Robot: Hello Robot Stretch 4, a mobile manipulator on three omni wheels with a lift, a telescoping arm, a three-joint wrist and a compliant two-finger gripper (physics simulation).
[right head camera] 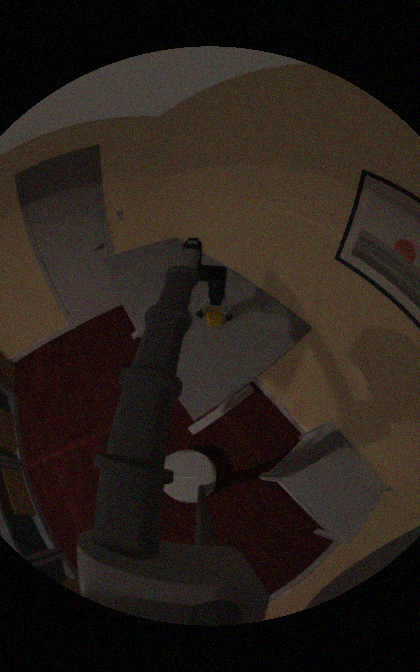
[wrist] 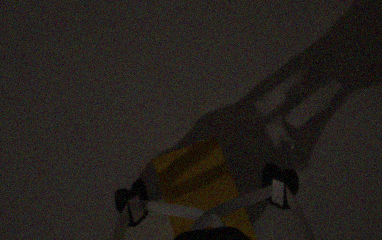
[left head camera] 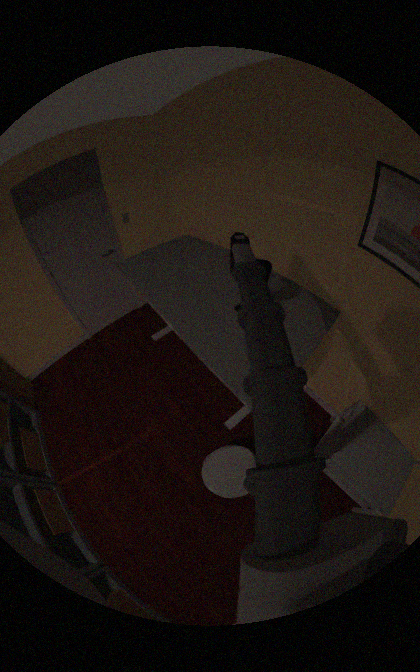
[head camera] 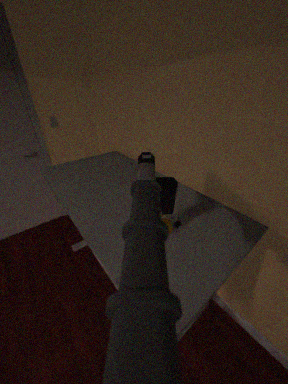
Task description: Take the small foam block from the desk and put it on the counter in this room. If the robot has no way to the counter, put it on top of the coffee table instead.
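Places are measured from the robot's base along level axes (x ahead, y up, z right), in centimetres.
Pixels of known places: gripper, between the fingertips: (wrist: pixel 206 186).
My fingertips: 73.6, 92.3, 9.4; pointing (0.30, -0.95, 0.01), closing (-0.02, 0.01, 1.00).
Behind a point stands the place of what it marks, as x, y, z.
The small yellow foam block (head camera: pixel 168 225) @(69.2, 96.7, 10.9) (right head camera: pixel 215 316) (wrist: pixel 195 172) @(74.4, 96.7, 8.6) lies on the grey desk (head camera: pixel 215 260) @(53.7, 92.2, 29.0) (left head camera: pixel 185 285) (right head camera: pixel 225 360) (wrist: pixel 75 100) @(85.5, 92.2, -5.0). My gripper (right head camera: pixel 214 315) (wrist: pixel 206 186) @(73.6, 92.3, 9.4) is open above the desk, with one fingertip on either side of the block and a gap at both sides in the wrist view. The block's near end is partly hidden by the gripper's own parts in the wrist view. In the left head camera view the arm hides the block. In the head camera view the arm hides part of the block and one fingertip. I cannot identify a counter.
A lower pale table-like surface (left head camera: pixel 375 465) (right head camera: pixel 325 495) stands at the right. A white round object (left head camera: pixel 227 472) (right head camera: pixel 192 477) is near the arm's base. A door (head camera: pixel 15 180) @(168.4, 65.5, -143.2) (left head camera: pixel 70 250) (right head camera: pixel 70 240) is at the left. A wall stands behind the desk.
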